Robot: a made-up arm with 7 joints.
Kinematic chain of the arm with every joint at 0, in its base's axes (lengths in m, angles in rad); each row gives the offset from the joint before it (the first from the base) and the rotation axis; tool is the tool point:
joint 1: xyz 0 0 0 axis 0 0.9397 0.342
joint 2: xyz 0 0 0 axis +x
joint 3: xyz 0 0 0 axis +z
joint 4: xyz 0.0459 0 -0.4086 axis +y
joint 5: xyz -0.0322 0 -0.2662 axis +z
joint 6: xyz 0 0 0 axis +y
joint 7: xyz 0 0 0 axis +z
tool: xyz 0 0 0
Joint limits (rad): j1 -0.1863..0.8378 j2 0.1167..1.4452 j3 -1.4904..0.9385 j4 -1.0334..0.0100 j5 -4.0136..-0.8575 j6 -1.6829..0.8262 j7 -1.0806..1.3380
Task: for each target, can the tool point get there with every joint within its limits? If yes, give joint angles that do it. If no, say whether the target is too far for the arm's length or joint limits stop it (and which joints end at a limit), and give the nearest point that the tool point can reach.
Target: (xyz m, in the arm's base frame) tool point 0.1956 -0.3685 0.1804
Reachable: no: joint limits stop it (at a limit: joint 1, joint 2, joint 4) | nearest point 0.2447 -0.1525 -0.5579 | short by 0.771 m
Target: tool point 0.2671 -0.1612 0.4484
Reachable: no: joint limits stop it (at a limit: joint 1, joint 2, joint 4) | nearest point 0.1911 0.5798 0.1472 | short by 0.804 m
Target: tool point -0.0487 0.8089 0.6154
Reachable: no: too far | nearest point 0.1641 0.5840 0.1626 | short by 0.549 m
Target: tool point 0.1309 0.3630 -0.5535
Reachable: yes | joints -0.0860 0.7500 -0.9929 -0.4688 -3.7077 0.2213 -0.7351
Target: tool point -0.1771 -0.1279 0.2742
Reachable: no: joint limits stop it (at a limit: joint 1, joint 2, joint 3, joint 4) | nearest point -0.3562 -0.2399 -0.4582 | short by 0.762 m
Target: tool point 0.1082 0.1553 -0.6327
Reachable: yes | joints 0.1378 0.2531 -0.0514 -0.7164 -2.0772 0.5722 -0.5476
